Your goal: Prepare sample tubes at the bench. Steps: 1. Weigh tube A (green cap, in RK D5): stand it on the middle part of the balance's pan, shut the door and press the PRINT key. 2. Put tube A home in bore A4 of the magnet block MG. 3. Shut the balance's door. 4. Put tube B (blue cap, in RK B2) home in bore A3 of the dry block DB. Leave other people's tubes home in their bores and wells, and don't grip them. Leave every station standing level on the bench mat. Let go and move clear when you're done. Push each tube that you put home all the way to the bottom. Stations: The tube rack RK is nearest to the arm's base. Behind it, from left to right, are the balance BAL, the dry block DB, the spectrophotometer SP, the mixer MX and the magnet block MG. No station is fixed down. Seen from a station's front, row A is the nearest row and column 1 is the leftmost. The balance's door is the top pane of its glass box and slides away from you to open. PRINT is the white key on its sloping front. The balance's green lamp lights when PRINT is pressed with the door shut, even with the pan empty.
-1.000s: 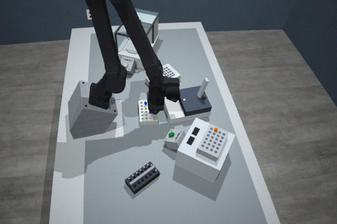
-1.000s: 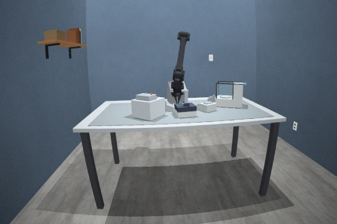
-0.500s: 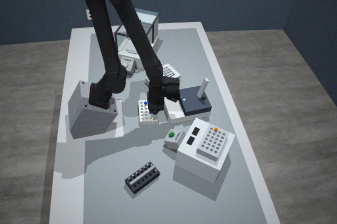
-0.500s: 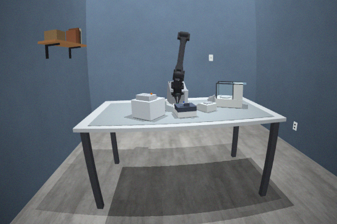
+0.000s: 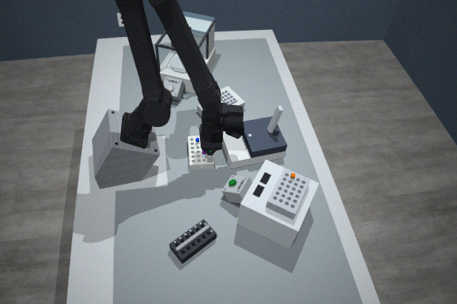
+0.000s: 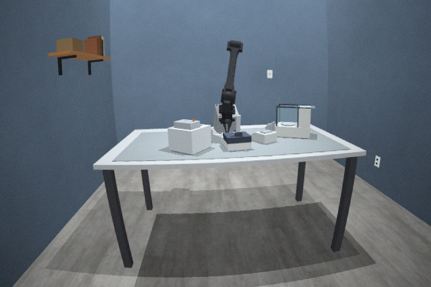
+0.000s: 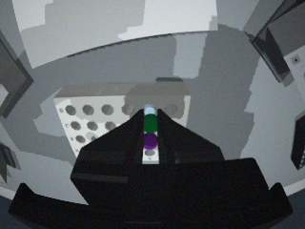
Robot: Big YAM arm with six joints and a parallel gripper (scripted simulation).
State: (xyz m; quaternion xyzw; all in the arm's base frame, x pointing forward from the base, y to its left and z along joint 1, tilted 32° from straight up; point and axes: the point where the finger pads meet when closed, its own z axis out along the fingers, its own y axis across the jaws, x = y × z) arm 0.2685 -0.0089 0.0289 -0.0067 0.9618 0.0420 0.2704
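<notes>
Now: hand 3 cm to the right of the white tube rack, 3 cm past it and 3 cm above it. Also, from my hand: black magnet block 31 cm to the right, 6 cm behind, 3 cm below; dry block DB 23 cm to the left, 5 cm ahead, 2 cm below; tube B 6 cm to the left, 4 cm behind, 2 cm below.
</notes>
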